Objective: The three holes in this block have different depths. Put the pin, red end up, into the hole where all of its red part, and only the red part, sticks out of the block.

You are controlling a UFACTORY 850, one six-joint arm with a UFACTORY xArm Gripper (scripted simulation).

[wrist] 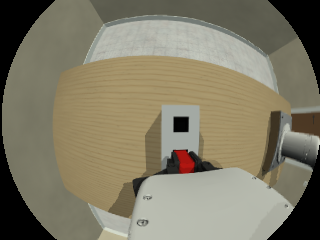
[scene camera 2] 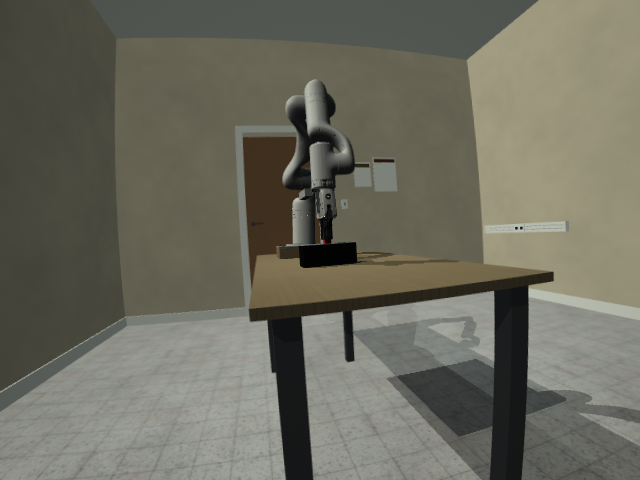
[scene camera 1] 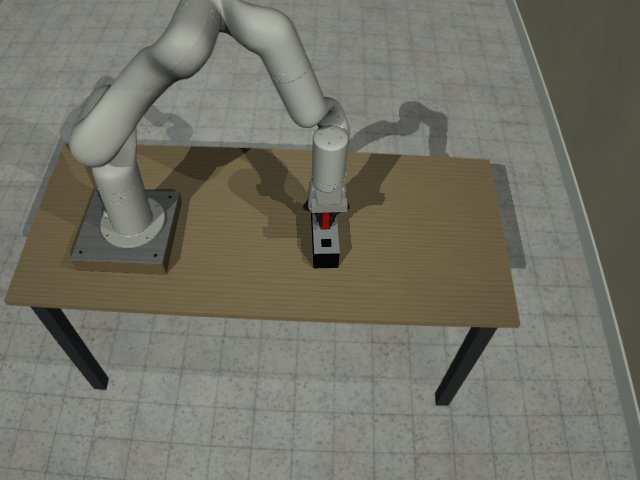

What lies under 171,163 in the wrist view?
My gripper.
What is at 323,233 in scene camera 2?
My gripper.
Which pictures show the black block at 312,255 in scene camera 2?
The wrist view, scene camera 2 and scene camera 1: all of them.
